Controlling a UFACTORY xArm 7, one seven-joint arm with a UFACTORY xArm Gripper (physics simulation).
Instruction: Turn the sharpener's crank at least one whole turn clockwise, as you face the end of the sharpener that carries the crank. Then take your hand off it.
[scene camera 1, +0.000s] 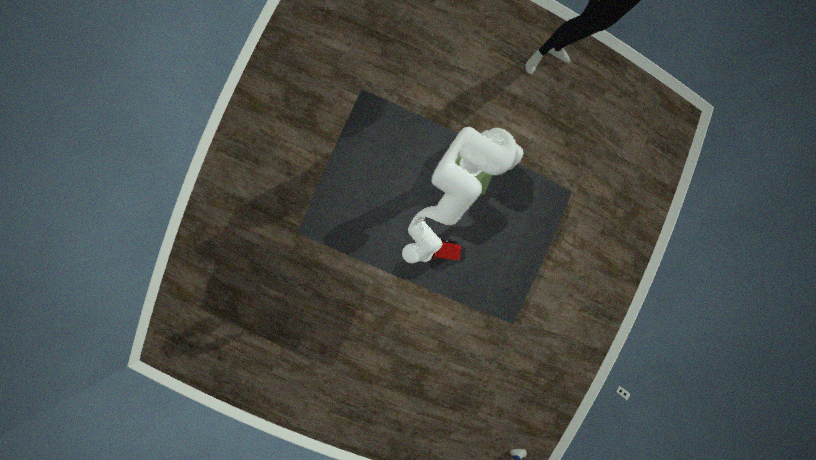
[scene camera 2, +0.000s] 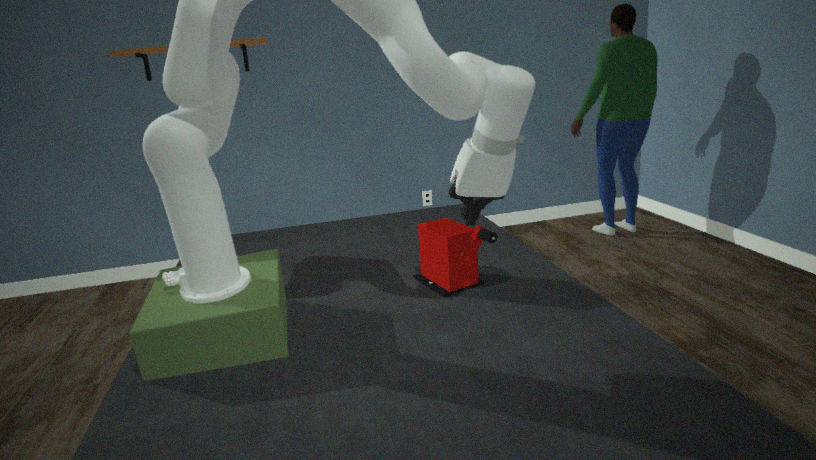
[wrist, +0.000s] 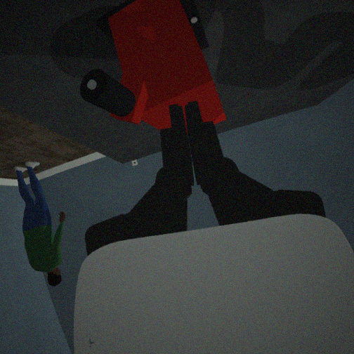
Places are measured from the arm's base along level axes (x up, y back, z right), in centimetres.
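Pixels of known places: gripper, fingertip midpoint: (scene camera 2: 468, 221); arm's base, origin of the base link: (scene camera 1: 470, 165) (scene camera 2: 216, 285).
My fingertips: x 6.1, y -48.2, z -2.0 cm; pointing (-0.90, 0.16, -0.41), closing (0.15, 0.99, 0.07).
Observation:
Ahead of a thing's pixels: the offset from my fingertips to its top centre. "spot": to the spot under its first point. Level surfaces: height alone.
The red sharpener @(spot: dz -9.5, dx -3.7, dy +2.5 cm) (scene camera 1: 450, 251) (scene camera 2: 448, 256) (wrist: 162, 65) stands upright on a black base. Its crank shows a short red arm and a black knob @(dz -1.2, dx -2.8, dy -4.3 cm) (scene camera 2: 486, 234) (wrist: 107, 93), up near the level of the body's top; the crank is hidden in scene camera 1. My gripper (scene camera 2: 470, 221) (wrist: 184, 120) is shut and empty, pointing down. In scene camera 2 its tips are near the crank end, close behind the top edge and left of the knob. In the wrist view the tips overlap the top part of the body, apart from the knob. Contact with the crank cannot be told.
The arm's green base block (scene camera 1: 484, 182) (scene camera 2: 214, 341) stands on the dark mat @(dx -16.5 cm) (scene camera 1: 365, 165) (scene camera 2: 457, 400). A person in a green top (scene camera 2: 628, 80) (wrist: 42, 247) stands by the far wall. Another person's dark-clothed leg (scene camera 1: 588, 25) shows at the floor's upper edge.

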